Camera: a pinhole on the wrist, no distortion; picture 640 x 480 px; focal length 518.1 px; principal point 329.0 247.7 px. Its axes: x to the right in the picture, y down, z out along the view. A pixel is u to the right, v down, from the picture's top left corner.
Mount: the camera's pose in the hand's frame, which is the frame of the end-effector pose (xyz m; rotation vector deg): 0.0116 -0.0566 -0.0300 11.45 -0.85 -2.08
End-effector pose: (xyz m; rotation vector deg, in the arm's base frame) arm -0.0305 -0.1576 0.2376 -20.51 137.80 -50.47
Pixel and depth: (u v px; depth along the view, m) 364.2 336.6 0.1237
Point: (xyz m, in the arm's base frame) 0.0132 -0.2598 0.2094
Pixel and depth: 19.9 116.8 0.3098
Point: 0.2761 -0.3539 0.2719
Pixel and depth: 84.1 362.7 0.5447
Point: 0.4796 -0.3492 0.0296
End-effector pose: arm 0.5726 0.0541 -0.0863 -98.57 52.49 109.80
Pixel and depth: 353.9 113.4 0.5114
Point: 0.4488 0.5659 -0.1550
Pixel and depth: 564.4 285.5 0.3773
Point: 0.3727 0.3528 -0.2732
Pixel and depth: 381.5 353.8 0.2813
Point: 0.4221 0.2698 -0.1275
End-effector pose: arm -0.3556 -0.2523 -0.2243 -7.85 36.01 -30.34
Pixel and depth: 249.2 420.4 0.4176
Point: -0.1530 -0.2388 0.1319
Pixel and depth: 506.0 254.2 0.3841
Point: -0.1135 -0.4482 0.0223
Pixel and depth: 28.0 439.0 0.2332
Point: -0.3197 -0.2075 0.0173
